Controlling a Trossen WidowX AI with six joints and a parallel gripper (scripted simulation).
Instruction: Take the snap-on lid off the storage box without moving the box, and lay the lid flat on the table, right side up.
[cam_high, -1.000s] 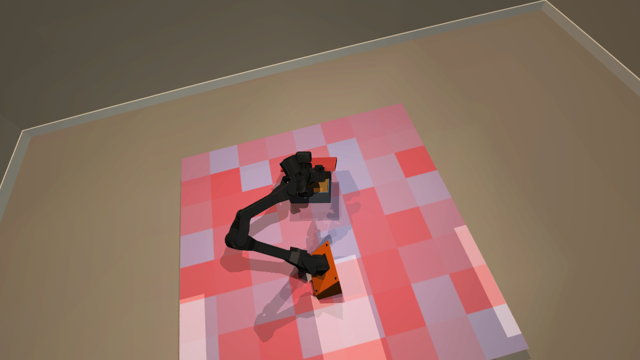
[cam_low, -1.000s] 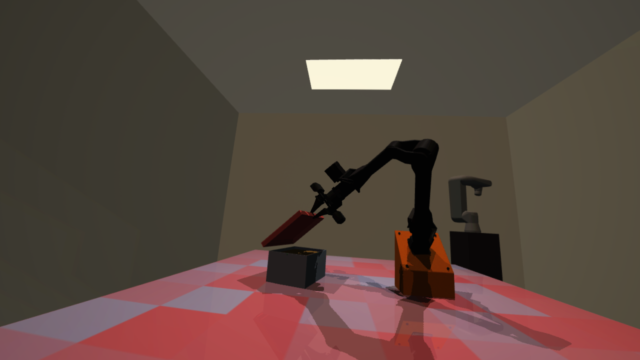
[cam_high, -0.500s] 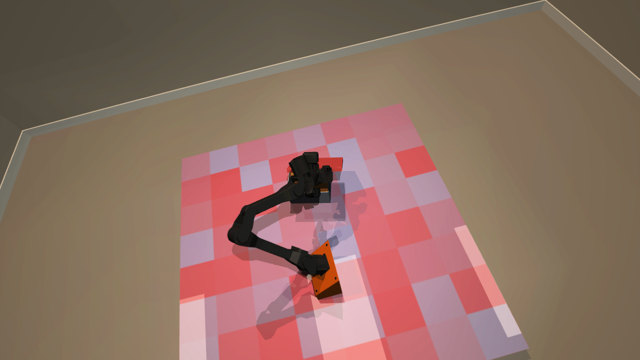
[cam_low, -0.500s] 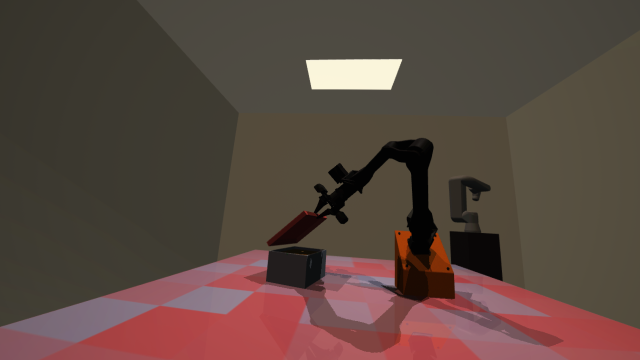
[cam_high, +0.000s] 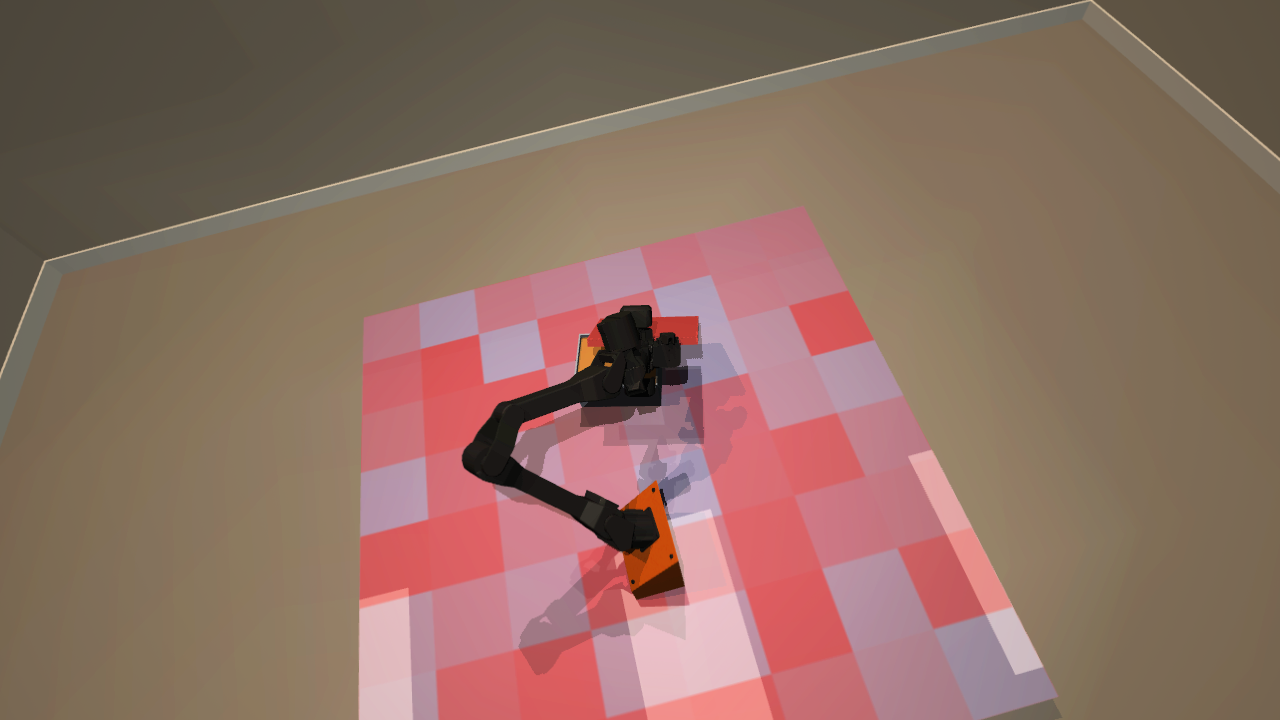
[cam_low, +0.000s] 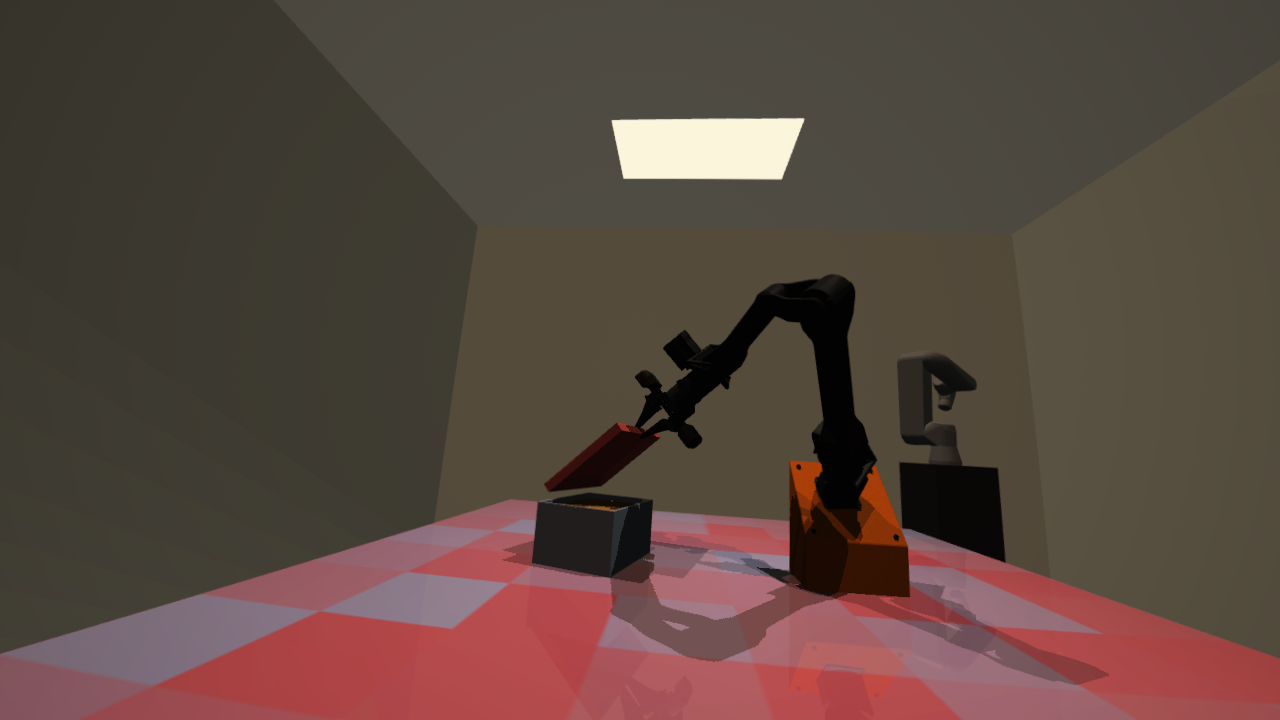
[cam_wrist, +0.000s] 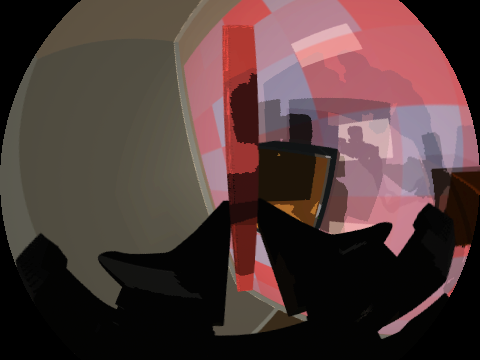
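My gripper tip is now 60 mm short of the lid, 20 mm to the left of it and 50 mm above it. Also, from my gripper tip: storage box: 60 mm ahead, 60 mm to the left, 180 mm below.
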